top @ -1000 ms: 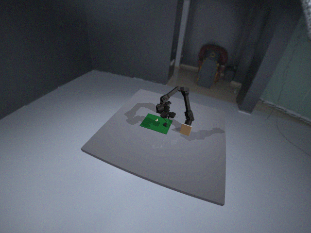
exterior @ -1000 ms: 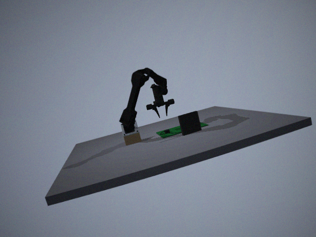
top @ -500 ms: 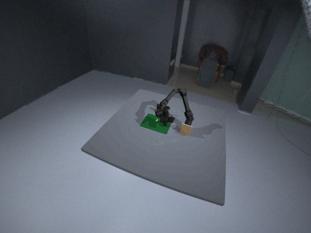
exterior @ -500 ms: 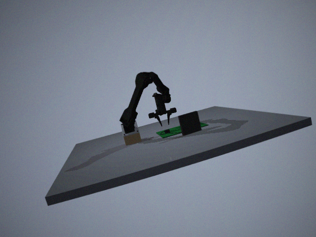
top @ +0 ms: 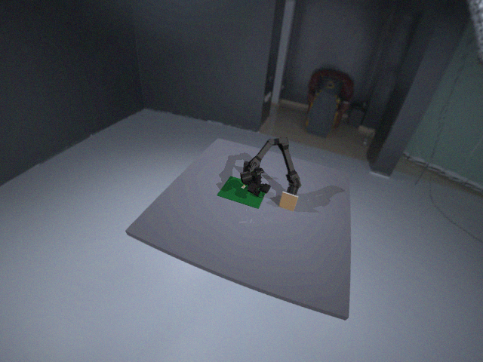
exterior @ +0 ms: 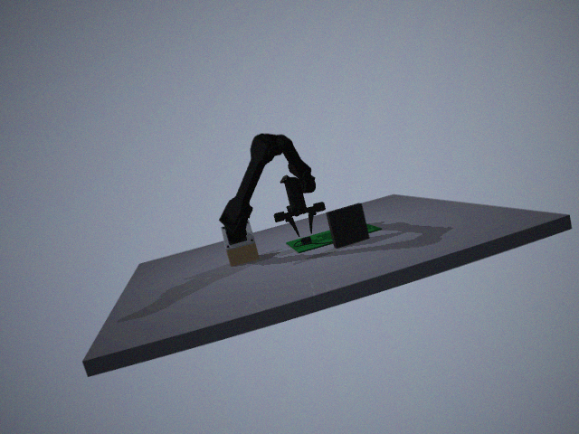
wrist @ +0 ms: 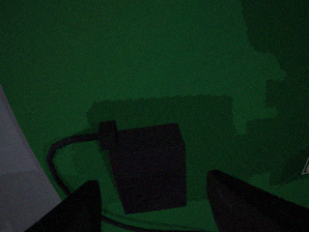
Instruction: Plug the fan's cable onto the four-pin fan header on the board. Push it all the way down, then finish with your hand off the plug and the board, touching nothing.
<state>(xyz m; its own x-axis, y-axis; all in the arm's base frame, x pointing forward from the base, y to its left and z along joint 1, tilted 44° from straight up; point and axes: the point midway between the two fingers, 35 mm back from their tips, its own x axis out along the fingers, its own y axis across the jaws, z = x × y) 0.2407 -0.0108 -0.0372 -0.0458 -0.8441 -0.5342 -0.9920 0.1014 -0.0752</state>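
The fan plug is 10 mm to the right of my gripper tip and 20 mm below it. Round my gripper tip: green board 90 mm ahead, 50 mm below; dark square fan 120 mm ahead, 190 mm to the right, 30 mm above.
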